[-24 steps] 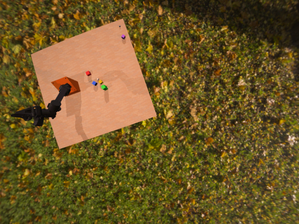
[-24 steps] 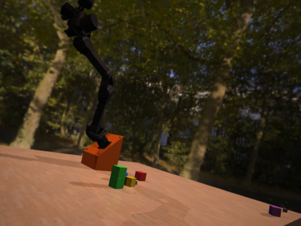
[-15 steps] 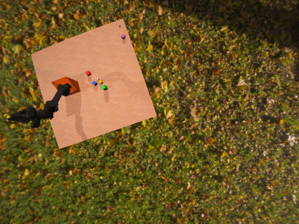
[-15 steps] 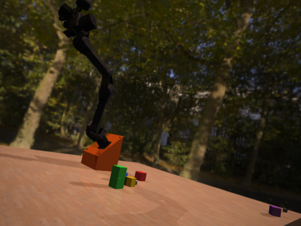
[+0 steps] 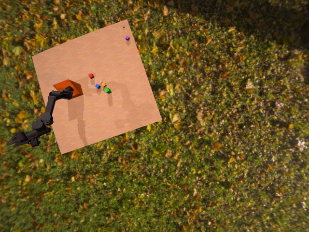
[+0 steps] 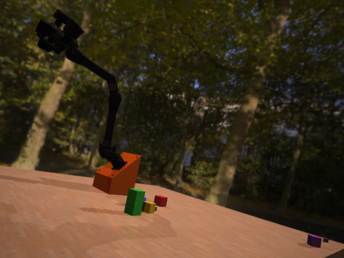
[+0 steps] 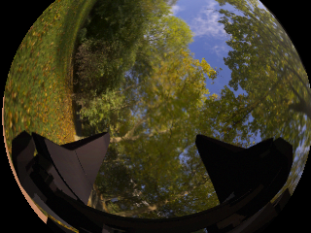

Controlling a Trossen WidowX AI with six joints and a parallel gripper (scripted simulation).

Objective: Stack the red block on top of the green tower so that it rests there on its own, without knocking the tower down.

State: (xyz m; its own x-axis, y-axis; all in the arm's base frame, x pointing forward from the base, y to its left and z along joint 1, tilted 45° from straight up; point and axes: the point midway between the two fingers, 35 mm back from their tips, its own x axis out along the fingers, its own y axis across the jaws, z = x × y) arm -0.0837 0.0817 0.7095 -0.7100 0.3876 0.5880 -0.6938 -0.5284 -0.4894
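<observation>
Right now the red block is 420 mm ahead of my gripper tip, 520 mm to the left of it and 680 mm below it. The rest, counted from my gripper tip: small white piece (500 mm ahead, 410 mm to the left, 690 mm below); then yellow block (520 mm ahead, 360 mm to the left, 690 mm below); then blue block (440 mm ahead, 380 mm to the left, 680 mm below).
</observation>
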